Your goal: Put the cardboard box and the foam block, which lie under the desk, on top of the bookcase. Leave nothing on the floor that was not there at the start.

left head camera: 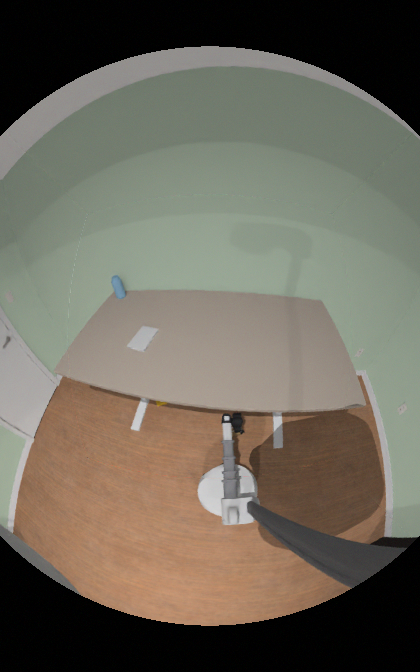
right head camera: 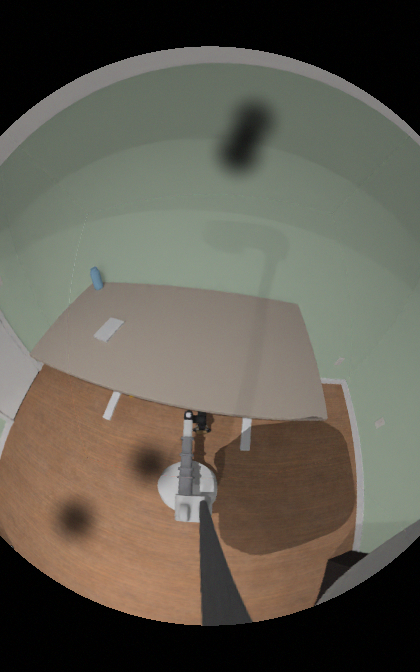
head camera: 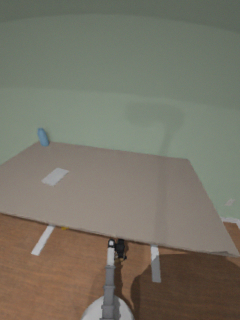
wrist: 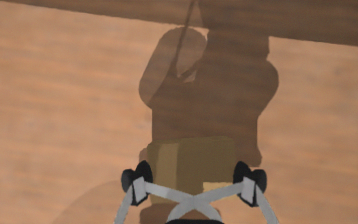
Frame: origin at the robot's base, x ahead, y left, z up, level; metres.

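Where they show: gripper, fingertip midpoint: [head camera: 119, 258] [wrist: 192, 174].
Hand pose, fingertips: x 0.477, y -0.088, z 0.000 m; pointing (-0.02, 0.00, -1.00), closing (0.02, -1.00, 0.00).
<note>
After its pixels a point has its place.
The tan cardboard box [wrist: 200, 152] @[y -0.096, x 0.505, z 0.022 m] shows in the wrist view at lower middle, with one dark fingertip pressed to each side. My gripper [wrist: 192, 174] @[y -0.088, x 0.477, z 0.000 m] [left head camera: 239, 431] [right head camera: 202, 429] is shut on it, just in front of the desk [head camera: 115, 190] @[y -0.008, x 0.600, z 0.922 m] [left head camera: 225, 350] [right head camera: 190, 345]. Whether the box touches the floor cannot be told. A small yellow piece, seemingly the foam block [head camera: 64, 228] @[y 0.574, x 0.757, z -0.003 m] [left head camera: 161, 403] [right head camera: 131, 396], shows at the desk's front edge, left of the gripper; the desk top hides the rest. The bookcase cannot be made out.
White desk feet [left head camera: 140, 414] [left head camera: 278, 430] stick out on both sides of the gripper. A blue bottle [left head camera: 118, 287] and a white flat item [left head camera: 143, 338] are on the desk's left part. A dark object [right head camera: 340, 570] stands at lower right. A door [left head camera: 22, 395] is at left.
</note>
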